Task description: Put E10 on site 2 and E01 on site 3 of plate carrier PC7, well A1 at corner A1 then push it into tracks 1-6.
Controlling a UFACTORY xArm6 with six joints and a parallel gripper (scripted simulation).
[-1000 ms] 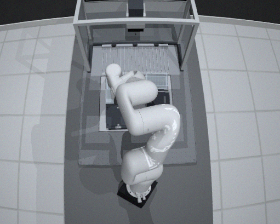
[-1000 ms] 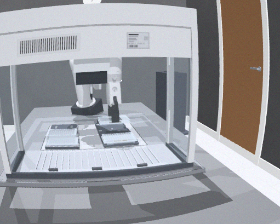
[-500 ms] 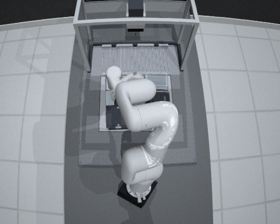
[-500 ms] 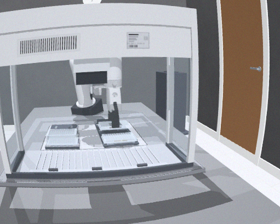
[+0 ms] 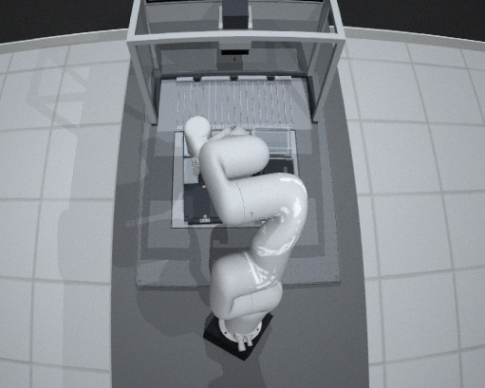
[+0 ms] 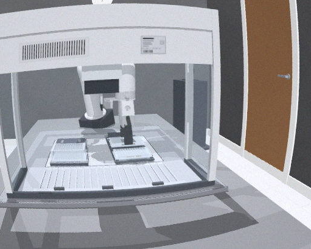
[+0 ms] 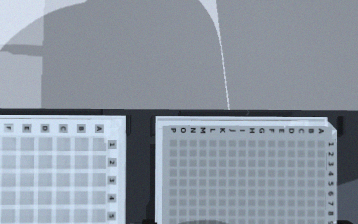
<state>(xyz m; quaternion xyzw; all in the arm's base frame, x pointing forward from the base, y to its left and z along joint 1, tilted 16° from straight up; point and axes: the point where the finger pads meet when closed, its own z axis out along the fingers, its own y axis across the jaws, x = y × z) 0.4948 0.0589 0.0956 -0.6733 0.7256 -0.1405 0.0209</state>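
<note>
Right now my hand is 10 mm past the dark plate carrier PC7 and 30 mm above it. The rest, counted from my hand: dark nest S2: 30 mm behind, 230 mm to the right, 40 mm below; deep-well block E07: 70 mm ahead, 240 mm to the right, 10 mm below; nest S1: 140 mm behind, 210 mm to the right, 40 mm below.
</note>
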